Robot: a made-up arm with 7 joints. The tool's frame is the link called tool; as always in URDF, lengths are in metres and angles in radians. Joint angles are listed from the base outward.
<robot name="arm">
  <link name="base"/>
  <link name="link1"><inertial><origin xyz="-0.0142 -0.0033 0.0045"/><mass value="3.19"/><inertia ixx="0.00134" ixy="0" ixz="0" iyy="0.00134" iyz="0" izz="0.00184"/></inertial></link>
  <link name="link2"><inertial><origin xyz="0.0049 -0.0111 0.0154"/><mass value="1.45"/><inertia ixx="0.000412" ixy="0" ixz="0" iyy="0.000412" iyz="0" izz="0.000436"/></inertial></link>
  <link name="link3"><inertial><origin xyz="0.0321 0.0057 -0.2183"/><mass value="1.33"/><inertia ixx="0.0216" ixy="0" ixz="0.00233" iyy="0.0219" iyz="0" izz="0.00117"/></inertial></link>
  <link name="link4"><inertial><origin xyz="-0.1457 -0.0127 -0.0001"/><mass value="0.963"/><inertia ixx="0.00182" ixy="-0.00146" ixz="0" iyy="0.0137" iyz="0" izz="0.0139"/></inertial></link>
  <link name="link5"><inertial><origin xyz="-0.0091 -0.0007 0.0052"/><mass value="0.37"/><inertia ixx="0.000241" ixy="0" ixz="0" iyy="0.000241" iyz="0" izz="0.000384"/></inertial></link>
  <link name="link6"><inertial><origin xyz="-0.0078 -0.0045 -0.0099"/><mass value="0.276"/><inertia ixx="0.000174" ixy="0" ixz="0" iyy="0.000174" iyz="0" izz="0.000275"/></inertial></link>
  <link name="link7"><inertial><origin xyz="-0.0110 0.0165 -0.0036"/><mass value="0.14"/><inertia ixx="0.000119" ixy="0" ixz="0" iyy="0.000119" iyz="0" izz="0.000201"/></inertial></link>
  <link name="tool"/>
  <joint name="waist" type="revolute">
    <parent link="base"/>
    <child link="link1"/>
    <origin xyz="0 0 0" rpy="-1.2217 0 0"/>
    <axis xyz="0 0 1"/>
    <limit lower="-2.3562" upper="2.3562"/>
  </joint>
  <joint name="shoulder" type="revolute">
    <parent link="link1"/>
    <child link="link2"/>
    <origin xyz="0 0 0" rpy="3.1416 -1.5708 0"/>
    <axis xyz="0 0 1"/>
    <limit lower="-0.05" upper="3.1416"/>
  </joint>
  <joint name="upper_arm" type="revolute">
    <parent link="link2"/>
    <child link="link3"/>
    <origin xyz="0 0 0" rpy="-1.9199 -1.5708 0"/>
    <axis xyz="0 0 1"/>
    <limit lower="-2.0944" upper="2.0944"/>
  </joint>
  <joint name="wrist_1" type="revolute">
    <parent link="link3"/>
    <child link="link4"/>
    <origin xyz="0.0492 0 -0.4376" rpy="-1.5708 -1.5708 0"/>
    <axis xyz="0 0 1"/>
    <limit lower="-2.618" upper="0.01"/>
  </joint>
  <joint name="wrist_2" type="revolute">
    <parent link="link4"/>
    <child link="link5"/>
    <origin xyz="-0.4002 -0.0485 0" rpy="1.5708 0 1.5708"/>
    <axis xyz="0 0 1"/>
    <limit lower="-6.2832" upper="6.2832"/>
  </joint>
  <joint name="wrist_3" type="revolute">
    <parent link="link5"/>
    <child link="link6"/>
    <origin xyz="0 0 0" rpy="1.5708 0 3.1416"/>
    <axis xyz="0 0 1"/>
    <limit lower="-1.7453" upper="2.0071"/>
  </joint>
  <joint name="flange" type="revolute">
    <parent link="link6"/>
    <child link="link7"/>
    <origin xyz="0 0 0" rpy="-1.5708 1.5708 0"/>
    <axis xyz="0 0 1"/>
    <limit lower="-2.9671" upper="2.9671"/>
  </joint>
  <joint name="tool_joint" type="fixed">
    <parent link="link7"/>
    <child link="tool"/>
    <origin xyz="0 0 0" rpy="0 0 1.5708"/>
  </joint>
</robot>
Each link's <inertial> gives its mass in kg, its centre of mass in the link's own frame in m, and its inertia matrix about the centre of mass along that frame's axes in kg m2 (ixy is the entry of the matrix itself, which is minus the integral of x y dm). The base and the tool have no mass. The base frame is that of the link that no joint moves.
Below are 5 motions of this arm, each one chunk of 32 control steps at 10 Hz.
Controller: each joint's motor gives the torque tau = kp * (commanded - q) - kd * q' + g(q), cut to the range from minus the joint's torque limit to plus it. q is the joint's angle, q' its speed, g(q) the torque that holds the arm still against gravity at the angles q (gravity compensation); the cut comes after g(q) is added. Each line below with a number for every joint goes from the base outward.
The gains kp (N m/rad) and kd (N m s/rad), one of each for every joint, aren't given. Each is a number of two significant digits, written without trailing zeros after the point. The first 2 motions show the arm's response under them.
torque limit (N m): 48 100 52 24 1.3 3 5.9
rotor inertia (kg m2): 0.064 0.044 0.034 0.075 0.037 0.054 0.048
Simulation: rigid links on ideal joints. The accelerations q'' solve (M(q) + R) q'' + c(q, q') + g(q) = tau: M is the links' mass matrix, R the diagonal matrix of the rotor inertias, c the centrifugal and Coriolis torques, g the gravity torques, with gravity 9.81 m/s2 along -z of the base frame. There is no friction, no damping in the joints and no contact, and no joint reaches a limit. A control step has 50 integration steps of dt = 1/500 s. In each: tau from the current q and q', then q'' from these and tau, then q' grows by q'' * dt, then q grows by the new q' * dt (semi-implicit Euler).
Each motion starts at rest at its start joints. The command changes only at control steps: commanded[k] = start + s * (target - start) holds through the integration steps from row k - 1 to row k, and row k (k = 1, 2, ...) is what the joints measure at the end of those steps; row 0 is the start. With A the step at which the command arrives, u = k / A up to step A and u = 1 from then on. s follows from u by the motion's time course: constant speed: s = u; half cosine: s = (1 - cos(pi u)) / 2; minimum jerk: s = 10 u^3 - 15 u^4 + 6 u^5; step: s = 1 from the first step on.
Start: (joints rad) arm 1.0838 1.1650 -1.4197 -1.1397 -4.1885 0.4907 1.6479
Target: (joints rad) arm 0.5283 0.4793 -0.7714 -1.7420 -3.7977 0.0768 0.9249
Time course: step
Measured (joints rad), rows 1 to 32:
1: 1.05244 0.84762 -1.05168 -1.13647 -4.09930 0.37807 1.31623
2: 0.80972 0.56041 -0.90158 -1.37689 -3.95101 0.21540 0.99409
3: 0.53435 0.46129 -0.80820 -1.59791 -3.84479 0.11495 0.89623
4: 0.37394 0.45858 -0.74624 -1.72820 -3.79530 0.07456 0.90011
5: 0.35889 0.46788 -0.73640 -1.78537 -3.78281 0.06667 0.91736
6: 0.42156 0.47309 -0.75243 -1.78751 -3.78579 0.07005 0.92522
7: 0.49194 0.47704 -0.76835 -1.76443 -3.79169 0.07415 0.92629
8: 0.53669 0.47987 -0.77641 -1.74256 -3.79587 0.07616 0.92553
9: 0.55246 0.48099 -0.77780 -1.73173 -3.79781 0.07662 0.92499
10: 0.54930 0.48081 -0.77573 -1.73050 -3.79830 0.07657 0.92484
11: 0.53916 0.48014 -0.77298 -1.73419 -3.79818 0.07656 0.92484
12: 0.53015 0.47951 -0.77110 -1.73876 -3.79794 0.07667 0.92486
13: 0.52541 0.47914 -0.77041 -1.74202 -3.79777 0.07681 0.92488
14: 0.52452 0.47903 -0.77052 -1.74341 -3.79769 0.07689 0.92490
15: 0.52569 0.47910 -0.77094 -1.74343 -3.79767 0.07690 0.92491
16: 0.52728 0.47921 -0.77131 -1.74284 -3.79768 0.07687 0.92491
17: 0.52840 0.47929 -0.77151 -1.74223 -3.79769 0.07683 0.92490
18: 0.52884 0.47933 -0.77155 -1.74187 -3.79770 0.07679 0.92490
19: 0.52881 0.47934 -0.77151 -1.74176 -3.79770 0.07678 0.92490
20: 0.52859 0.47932 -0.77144 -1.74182 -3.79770 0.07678 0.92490
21: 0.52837 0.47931 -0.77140 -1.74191 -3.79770 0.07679 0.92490
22: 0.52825 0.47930 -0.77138 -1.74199 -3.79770 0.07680 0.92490
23: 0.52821 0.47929 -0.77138 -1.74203 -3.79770 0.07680 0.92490
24: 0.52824 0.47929 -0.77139 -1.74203 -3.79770 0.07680 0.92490
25: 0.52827 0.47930 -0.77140 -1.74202 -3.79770 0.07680 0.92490
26: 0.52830 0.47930 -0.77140 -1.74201 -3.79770 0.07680 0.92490
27: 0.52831 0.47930 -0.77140 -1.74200 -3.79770 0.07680 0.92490
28: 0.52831 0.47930 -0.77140 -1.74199 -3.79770 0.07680 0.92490
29: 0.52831 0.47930 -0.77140 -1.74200 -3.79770 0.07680 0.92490
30: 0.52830 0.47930 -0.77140 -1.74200 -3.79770 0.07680 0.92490
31: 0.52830 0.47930 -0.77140 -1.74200 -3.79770 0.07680 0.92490
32: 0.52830 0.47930 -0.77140 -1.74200 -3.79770 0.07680 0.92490
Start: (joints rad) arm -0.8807 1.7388 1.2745 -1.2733 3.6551 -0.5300 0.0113
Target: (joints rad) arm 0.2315 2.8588 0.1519 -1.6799 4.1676 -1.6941 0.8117
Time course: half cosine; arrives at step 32
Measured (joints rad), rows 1 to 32:
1: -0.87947 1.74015 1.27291 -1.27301 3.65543 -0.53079 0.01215
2: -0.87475 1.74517 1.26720 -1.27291 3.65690 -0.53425 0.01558
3: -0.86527 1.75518 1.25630 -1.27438 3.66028 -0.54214 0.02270
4: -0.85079 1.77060 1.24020 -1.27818 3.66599 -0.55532 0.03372
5: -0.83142 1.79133 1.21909 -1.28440 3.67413 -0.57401 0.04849
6: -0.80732 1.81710 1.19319 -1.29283 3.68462 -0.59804 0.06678
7: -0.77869 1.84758 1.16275 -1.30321 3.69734 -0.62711 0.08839
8: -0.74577 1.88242 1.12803 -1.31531 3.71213 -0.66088 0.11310
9: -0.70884 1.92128 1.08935 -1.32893 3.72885 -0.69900 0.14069
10: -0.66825 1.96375 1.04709 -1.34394 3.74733 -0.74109 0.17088
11: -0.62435 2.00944 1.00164 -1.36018 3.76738 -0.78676 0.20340
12: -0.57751 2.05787 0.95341 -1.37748 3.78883 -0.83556 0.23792
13: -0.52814 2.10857 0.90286 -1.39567 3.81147 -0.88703 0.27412
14: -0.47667 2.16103 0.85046 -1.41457 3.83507 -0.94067 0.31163
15: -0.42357 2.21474 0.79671 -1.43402 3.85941 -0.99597 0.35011
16: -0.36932 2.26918 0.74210 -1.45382 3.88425 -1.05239 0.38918
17: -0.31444 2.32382 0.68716 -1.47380 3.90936 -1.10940 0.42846
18: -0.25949 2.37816 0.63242 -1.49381 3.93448 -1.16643 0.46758
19: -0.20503 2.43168 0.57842 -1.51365 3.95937 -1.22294 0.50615
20: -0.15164 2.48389 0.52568 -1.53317 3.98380 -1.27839 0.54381
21: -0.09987 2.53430 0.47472 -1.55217 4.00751 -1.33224 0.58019
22: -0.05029 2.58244 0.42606 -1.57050 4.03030 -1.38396 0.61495
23: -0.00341 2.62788 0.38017 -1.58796 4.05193 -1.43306 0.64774
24: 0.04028 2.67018 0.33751 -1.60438 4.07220 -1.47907 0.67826
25: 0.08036 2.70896 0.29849 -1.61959 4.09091 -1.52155 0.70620
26: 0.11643 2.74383 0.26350 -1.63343 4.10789 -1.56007 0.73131
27: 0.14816 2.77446 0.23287 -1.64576 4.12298 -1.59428 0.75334
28: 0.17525 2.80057 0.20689 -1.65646 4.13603 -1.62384 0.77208
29: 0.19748 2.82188 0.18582 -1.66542 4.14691 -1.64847 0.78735
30: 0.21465 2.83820 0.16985 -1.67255 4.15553 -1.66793 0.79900
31: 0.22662 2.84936 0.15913 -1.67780 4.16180 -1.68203 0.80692
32: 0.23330 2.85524 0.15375 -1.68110 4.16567 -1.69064 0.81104
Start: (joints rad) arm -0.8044 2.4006 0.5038 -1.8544 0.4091 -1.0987 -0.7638
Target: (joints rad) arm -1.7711 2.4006 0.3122 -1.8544 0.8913 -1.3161 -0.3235
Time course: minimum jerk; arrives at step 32
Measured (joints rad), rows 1 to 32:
1: -0.80451 2.40059 0.50374 -1.85441 0.40914 -1.09872 -0.76374
2: -0.80533 2.40056 0.50337 -1.85449 0.40944 -1.09885 -0.76331
3: -0.80791 2.40049 0.50245 -1.85465 0.41047 -1.09932 -0.76194
4: -0.81343 2.40040 0.50082 -1.85487 0.41279 -1.10037 -0.75909
5: -0.82293 2.40031 0.49839 -1.85508 0.41693 -1.10226 -0.75433
6: -0.83718 2.40024 0.49509 -1.85525 0.42331 -1.10516 -0.74734
7: -0.85668 2.40020 0.49083 -1.85535 0.43221 -1.10921 -0.73795
8: -0.88162 2.40019 0.48559 -1.85537 0.44379 -1.11447 -0.72609
9: -0.91201 2.40020 0.47936 -1.85531 0.45807 -1.12096 -0.71176
10: -0.94765 2.40023 0.47215 -1.85520 0.47501 -1.12864 -0.69507
11: -0.98820 2.40028 0.46405 -1.85502 0.49445 -1.13745 -0.67619
12: -1.03319 2.40034 0.45513 -1.85481 0.51619 -1.14729 -0.65533
13: -1.08202 2.40041 0.44551 -1.85456 0.53993 -1.15804 -0.63278
14: -1.13399 2.40049 0.43533 -1.85430 0.56536 -1.16953 -0.60886
15: -1.18834 2.40058 0.42473 -1.85403 0.59210 -1.18162 -0.58394
16: -1.24423 2.40066 0.41387 -1.85376 0.61974 -1.19410 -0.55839
17: -1.30080 2.40074 0.40292 -1.85351 0.64786 -1.20679 -0.53261
18: -1.35715 2.40081 0.39205 -1.85328 0.67601 -1.21948 -0.50700
19: -1.41243 2.40088 0.38141 -1.85308 0.70377 -1.23199 -0.48196
20: -1.46576 2.40094 0.37118 -1.85291 0.73070 -1.24412 -0.45788
21: -1.51636 2.40098 0.36151 -1.85278 0.75639 -1.25569 -0.43511
22: -1.56348 2.40102 0.35252 -1.85269 0.78047 -1.26652 -0.41399
23: -1.60648 2.40105 0.34435 -1.85263 0.80259 -1.27646 -0.39480
24: -1.64481 2.40107 0.33709 -1.85261 0.82247 -1.28539 -0.37777
25: -1.67808 2.40108 0.33082 -1.85262 0.83988 -1.29320 -0.36309
26: -1.70602 2.40108 0.32557 -1.85266 0.85467 -1.29982 -0.35085
27: -1.72854 2.40107 0.32135 -1.85273 0.86676 -1.30523 -0.34108
28: -1.74574 2.40105 0.31813 -1.85283 0.87619 -1.30943 -0.33372
29: -1.75795 2.40102 0.31583 -1.85295 0.88306 -1.31249 -0.32860
30: -1.76570 2.40098 0.31432 -1.85312 0.88762 -1.31450 -0.32545
31: -1.76980 2.40091 0.31342 -1.85332 0.89022 -1.31565 -0.32389
32: -1.77133 2.40083 0.31291 -1.85357 0.89137 -1.31614 -0.32340

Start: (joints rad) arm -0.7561 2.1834 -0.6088 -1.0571 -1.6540 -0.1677 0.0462
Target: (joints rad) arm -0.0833 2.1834 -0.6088 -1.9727 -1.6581 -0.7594 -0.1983
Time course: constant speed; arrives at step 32
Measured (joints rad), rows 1 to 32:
1: -0.74665 2.18512 -0.60803 -1.06497 -1.65405 -0.17278 0.04267
2: -0.73049 2.18573 -0.60764 -1.08321 -1.65423 -0.18516 0.03577
3: -0.71059 2.18510 -0.60790 -1.10831 -1.65441 -0.20218 0.02786
4: -0.68917 2.18411 -0.60838 -1.13668 -1.65452 -0.22107 0.02000
5: -0.66757 2.18340 -0.60872 -1.16600 -1.65459 -0.24028 0.01232
6: -0.64623 2.18310 -0.60884 -1.19520 -1.65466 -0.25925 0.00470
7: -0.62517 2.18306 -0.60883 -1.22406 -1.65476 -0.27795 -0.00293
8: -0.60422 2.18312 -0.60877 -1.25268 -1.65489 -0.29648 -0.01056
9: -0.58327 2.18318 -0.60874 -1.28122 -1.65503 -0.31495 -0.01821
10: -0.56228 2.18320 -0.60874 -1.30977 -1.65516 -0.33342 -0.02585
11: -0.54125 2.18320 -0.60875 -1.33835 -1.65530 -0.35189 -0.03349
12: -0.52021 2.18318 -0.60877 -1.36696 -1.65543 -0.37038 -0.04113
13: -0.49917 2.18317 -0.60879 -1.39557 -1.65555 -0.38887 -0.04877
14: -0.47813 2.18316 -0.60881 -1.42419 -1.65568 -0.40736 -0.05641
15: -0.45709 2.18316 -0.60882 -1.45280 -1.65581 -0.42585 -0.06405
16: -0.43605 2.18315 -0.60884 -1.48141 -1.65593 -0.44434 -0.07169
17: -0.41502 2.18315 -0.60885 -1.51001 -1.65606 -0.46283 -0.07934
18: -0.39398 2.18314 -0.60887 -1.53862 -1.65619 -0.48132 -0.08698
19: -0.37295 2.18314 -0.60888 -1.56723 -1.65632 -0.49981 -0.09462
20: -0.35191 2.18314 -0.60890 -1.59584 -1.65644 -0.51830 -0.10226
21: -0.33087 2.18313 -0.60891 -1.62444 -1.65657 -0.53679 -0.10990
22: -0.30983 2.18313 -0.60893 -1.65305 -1.65670 -0.55529 -0.11754
23: -0.28880 2.18313 -0.60894 -1.68166 -1.65683 -0.57378 -0.12518
24: -0.26776 2.18313 -0.60895 -1.71026 -1.65695 -0.59227 -0.13282
25: -0.24672 2.18313 -0.60897 -1.73887 -1.65708 -0.61076 -0.14046
26: -0.22568 2.18312 -0.60898 -1.76747 -1.65721 -0.62925 -0.14810
27: -0.20464 2.18312 -0.60900 -1.79608 -1.65733 -0.64774 -0.15574
28: -0.18361 2.18312 -0.60901 -1.82469 -1.65746 -0.66623 -0.16338
29: -0.16257 2.18312 -0.60902 -1.85329 -1.65759 -0.68472 -0.17102
30: -0.14153 2.18312 -0.60904 -1.88190 -1.65772 -0.70321 -0.17867
31: -0.12050 2.18312 -0.60905 -1.91050 -1.65784 -0.72170 -0.18631
32: -0.09946 2.18312 -0.60906 -1.93911 -1.65797 -0.74019 -0.19395

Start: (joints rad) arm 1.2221 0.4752 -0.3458 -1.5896 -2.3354 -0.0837 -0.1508
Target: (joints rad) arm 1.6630 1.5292 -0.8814 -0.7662 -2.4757 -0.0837 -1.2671
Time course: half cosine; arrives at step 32
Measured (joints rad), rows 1 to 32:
1: 1.22216 0.47656 -0.34679 -1.58923 -2.33547 -0.08368 -0.15201
2: 1.22281 0.48147 -0.34985 -1.58736 -2.33581 -0.08361 -0.15682
3: 1.22503 0.49100 -0.35510 -1.58268 -2.33668 -0.08352 -0.16677
4: 1.22953 0.50542 -0.36264 -1.57430 -2.33821 -0.08342 -0.18214
5: 1.23662 0.52465 -0.37258 -1.56187 -2.34044 -0.08336 -0.20273
6: 1.24622 0.54847 -0.38489 -1.54542 -2.34333 -0.08332 -0.22822
7: 1.25806 0.57664 -0.39944 -1.52518 -2.34682 -0.08331 -0.25835
8: 1.27181 0.60891 -0.41608 -1.50148 -2.35088 -0.08332 -0.29280
9: 1.28721 0.64495 -0.43462 -1.47462 -2.35546 -0.08333 -0.33126
10: 1.30408 0.68442 -0.45489 -1.44491 -2.36051 -0.08333 -0.37336
11: 1.32225 0.72695 -0.47668 -1.41266 -2.36600 -0.08333 -0.41868
12: 1.34161 0.77214 -0.49980 -1.37815 -2.37187 -0.08332 -0.46680
13: 1.36200 0.81955 -0.52403 -1.34170 -2.37805 -0.08332 -0.51725
14: 1.38325 0.86874 -0.54914 -1.30363 -2.38450 -0.08332 -0.56955
15: 1.40515 0.91922 -0.57488 -1.26432 -2.39114 -0.08333 -0.62319
16: 1.42746 0.97052 -0.60101 -1.22413 -2.39792 -0.08335 -0.67765
17: 1.44994 1.02215 -0.62727 -1.18346 -2.40476 -0.08337 -0.73241
18: 1.47232 1.07362 -0.65339 -1.14271 -2.41161 -0.08341 -0.78695
19: 1.49432 1.12443 -0.67912 -1.10229 -2.41839 -0.08345 -0.84073
20: 1.51570 1.17409 -0.70420 -1.06260 -2.42505 -0.08350 -0.89324
21: 1.53621 1.22213 -0.72839 -1.02403 -2.43152 -0.08355 -0.94398
22: 1.55565 1.26808 -0.75144 -0.98695 -2.43775 -0.08360 -0.99245
23: 1.57383 1.31149 -0.77314 -0.95172 -2.44367 -0.08366 -1.03820
24: 1.59061 1.35194 -0.79328 -0.91868 -2.44923 -0.08371 -1.08077
25: 1.60585 1.38903 -0.81168 -0.88815 -2.45438 -0.08376 -1.11977
26: 1.61946 1.42240 -0.82816 -0.86041 -2.45905 -0.08381 -1.15481
27: 1.63135 1.45171 -0.84258 -0.83573 -2.46321 -0.08386 -1.18556
28: 1.64145 1.47667 -0.85479 -0.81433 -2.46682 -0.08390 -1.21171
29: 1.64968 1.49705 -0.86470 -0.79643 -2.46983 -0.08393 -1.23303
30: 1.65600 1.51263 -0.87221 -0.78219 -2.47222 -0.08397 -1.24929
31: 1.66036 1.52326 -0.87725 -0.77174 -2.47395 -0.08399 -1.26035
32: 1.66272 1.52884 -0.87978 -0.76518 -2.47503 -0.08401 -1.26610

